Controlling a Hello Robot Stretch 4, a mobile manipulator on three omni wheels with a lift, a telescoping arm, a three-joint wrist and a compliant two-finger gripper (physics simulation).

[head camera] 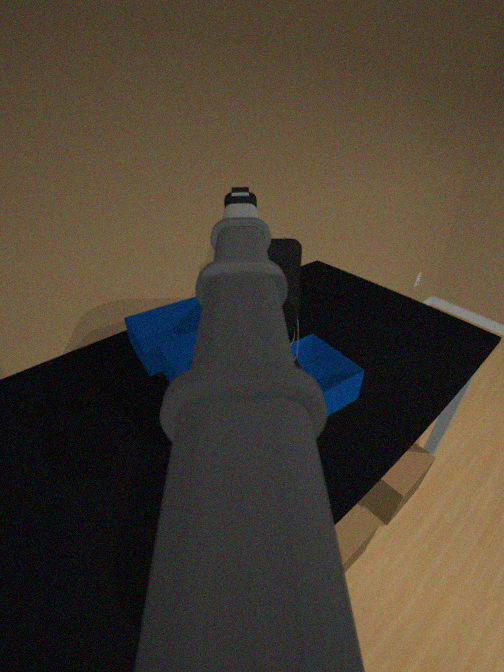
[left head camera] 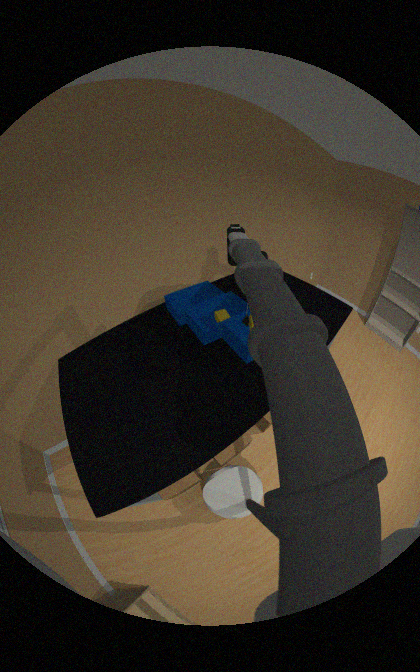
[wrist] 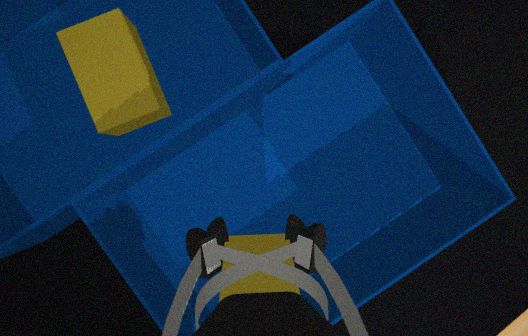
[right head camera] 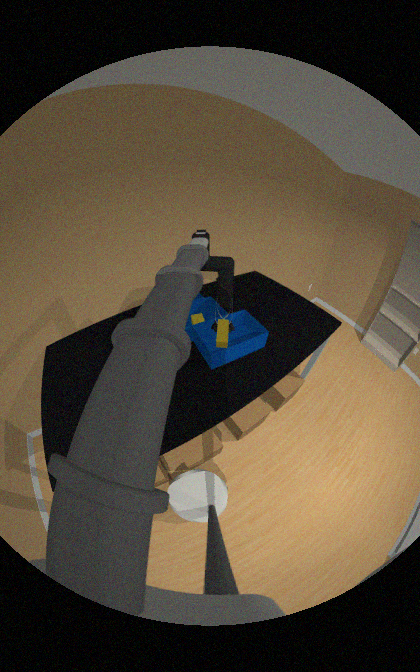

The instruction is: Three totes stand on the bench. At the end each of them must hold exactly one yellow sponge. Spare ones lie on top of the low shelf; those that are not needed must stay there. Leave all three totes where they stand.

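Places are measured from the robot's base along level axes (x ahead, y left, z up), in metres.
Pixels of known places: gripper, fingertip midpoint: (wrist: 256,234); robot's base, origin of the base link: (left head camera: 231,490) (right head camera: 198,494).
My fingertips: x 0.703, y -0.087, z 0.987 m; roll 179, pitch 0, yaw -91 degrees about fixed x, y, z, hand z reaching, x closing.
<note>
For each thing: its top centre in the pictures, then the offset to it from my fingertips. Level surfaces: height alone.
- right blue tote, middle of its top: (wrist: 300,201) (head camera: 294,370) (right head camera: 230,328) (left head camera: 259,321) dx +0.024, dy -0.036, dz +0.000 m
- middle tote, middle of its top: (wrist: 49,58) (left head camera: 218,307) (right head camera: 193,311) dx +0.145, dy +0.152, dz +0.000 m
- left tote, middle of its top: (head camera: 178,317) (left head camera: 193,293) dx +0.295, dy +0.290, dz +0.000 m
- black bench, its level: dz -0.100 m
My gripper (wrist: 256,234) (right head camera: 223,320) is shut on a yellow sponge (wrist: 257,282) (right head camera: 222,335) and holds it over the near part of the right blue tote (head camera: 345,391) (right head camera: 245,346) (wrist: 425,240). I cannot tell its exact height above the tote floor. The part of the tote's floor that shows in the wrist view has no sponge on it. The middle tote (left head camera: 206,334) (wrist: 215,45) holds one yellow sponge (left head camera: 222,315) (right head camera: 197,318) (wrist: 110,70). The left tote (head camera: 157,336) (left head camera: 182,302) stands beyond it; its inside is hidden. I cannot make out the low shelf's spare sponges.
The totes stand on the black bench (head camera: 81,461) (left head camera: 150,400) (right head camera: 295,320). Brown boxes (head camera: 406,477) (right head camera: 250,417) are on the floor by its front edge. A white round object (left head camera: 225,492) (right head camera: 192,495) stands nearby. A grey stepped unit (left head camera: 392,320) (right head camera: 390,340) is at the right.
</note>
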